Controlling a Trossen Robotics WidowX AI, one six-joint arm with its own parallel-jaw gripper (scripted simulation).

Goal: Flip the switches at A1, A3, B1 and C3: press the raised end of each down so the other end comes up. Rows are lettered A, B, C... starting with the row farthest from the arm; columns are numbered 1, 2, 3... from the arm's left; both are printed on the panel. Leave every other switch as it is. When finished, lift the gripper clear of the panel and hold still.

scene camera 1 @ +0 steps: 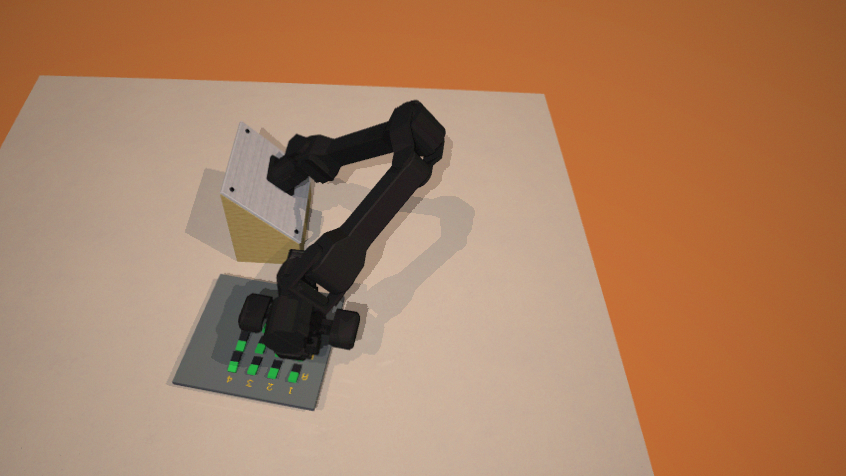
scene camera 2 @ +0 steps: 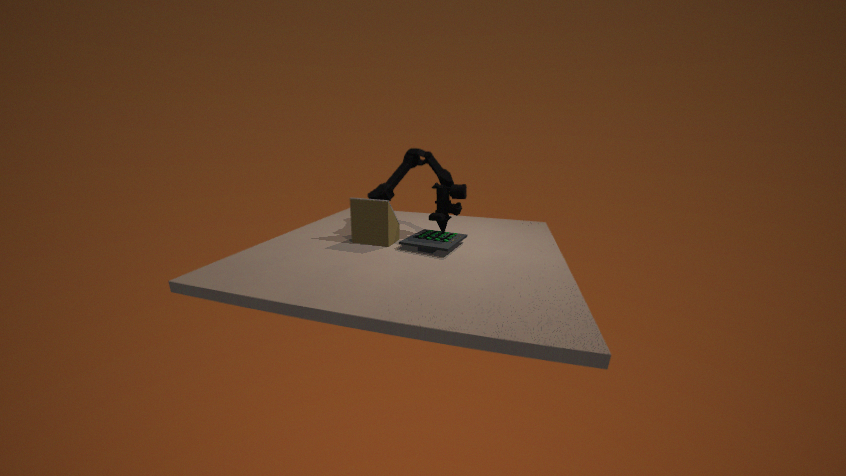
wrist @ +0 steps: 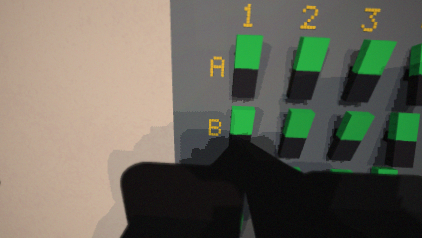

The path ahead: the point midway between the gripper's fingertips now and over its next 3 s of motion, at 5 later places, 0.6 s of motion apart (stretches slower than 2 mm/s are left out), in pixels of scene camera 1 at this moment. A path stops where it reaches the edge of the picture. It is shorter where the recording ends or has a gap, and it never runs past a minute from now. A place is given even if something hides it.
My gripper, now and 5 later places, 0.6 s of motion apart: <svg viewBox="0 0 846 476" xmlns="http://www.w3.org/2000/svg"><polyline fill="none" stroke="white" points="302,347 269,313 265,323 266,327 267,328 267,328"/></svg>
